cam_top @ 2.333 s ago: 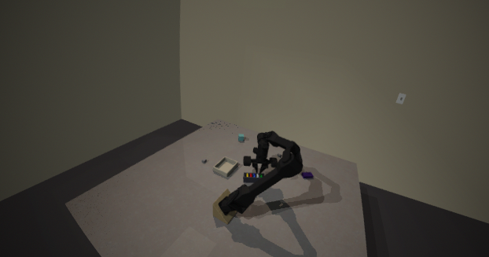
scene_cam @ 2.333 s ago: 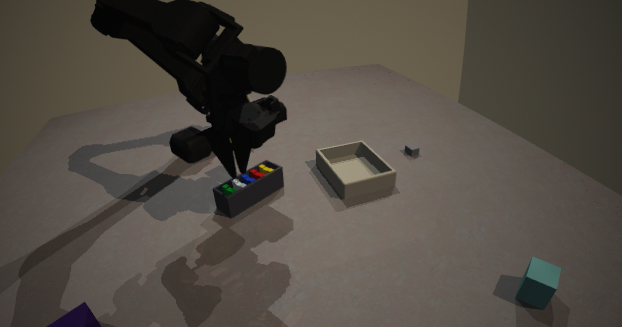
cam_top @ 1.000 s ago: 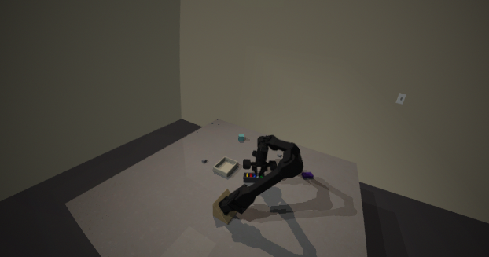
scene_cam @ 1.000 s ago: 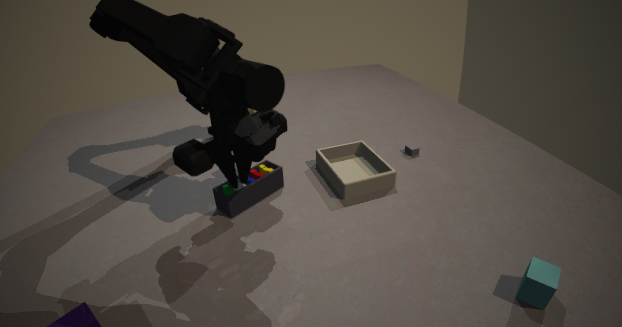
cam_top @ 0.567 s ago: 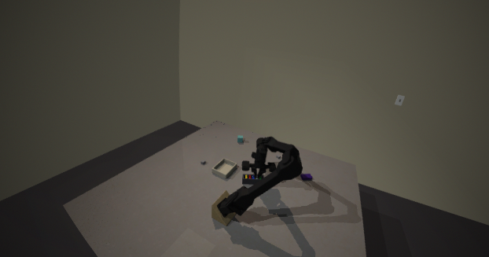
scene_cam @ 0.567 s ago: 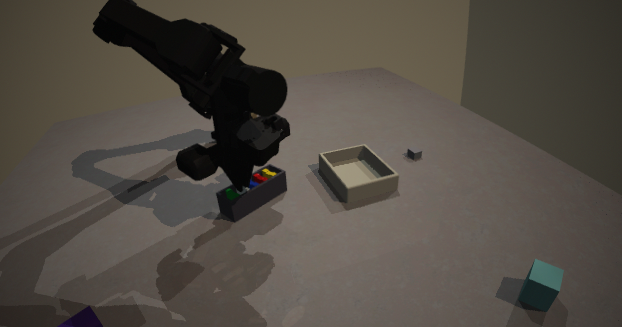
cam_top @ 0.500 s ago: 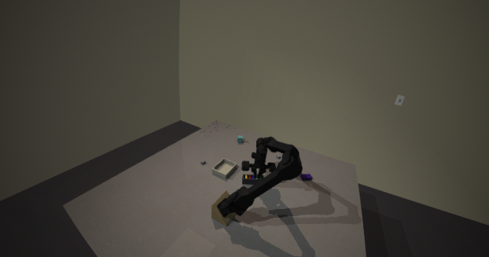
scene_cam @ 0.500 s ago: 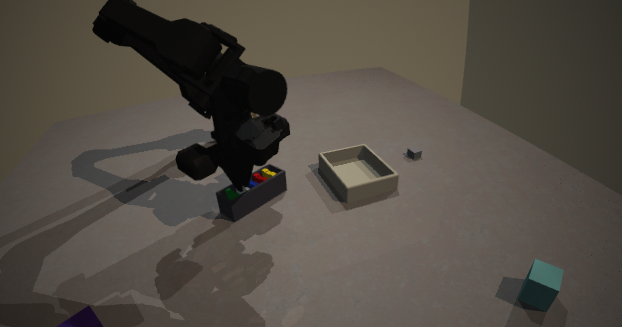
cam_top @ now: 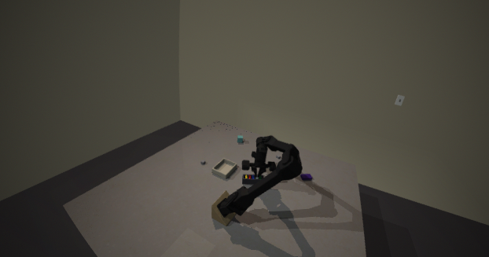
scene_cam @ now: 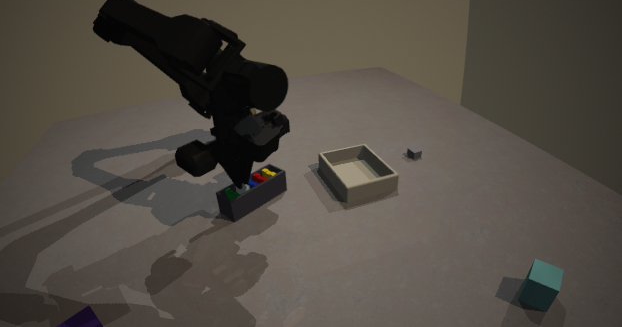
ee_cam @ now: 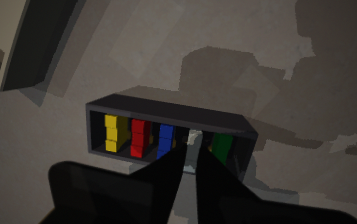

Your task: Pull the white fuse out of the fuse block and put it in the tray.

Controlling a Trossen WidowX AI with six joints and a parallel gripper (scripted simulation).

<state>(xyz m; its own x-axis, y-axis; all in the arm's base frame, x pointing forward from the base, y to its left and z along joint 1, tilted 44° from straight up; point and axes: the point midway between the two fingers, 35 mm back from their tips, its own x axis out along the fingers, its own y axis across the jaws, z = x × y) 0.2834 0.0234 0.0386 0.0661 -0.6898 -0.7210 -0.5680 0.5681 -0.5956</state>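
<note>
Now: the beige tray 210 mm to the left of my gripper tip, 40 mm below it and 30 mm behind it. Also, from my gripper tip: purple flat piece: 240 mm to the right, 230 mm ahead, 30 mm below; then teal cube: 340 mm to the left, 330 mm ahead, 20 mm below; then white fuse: 10 mm below.
</note>
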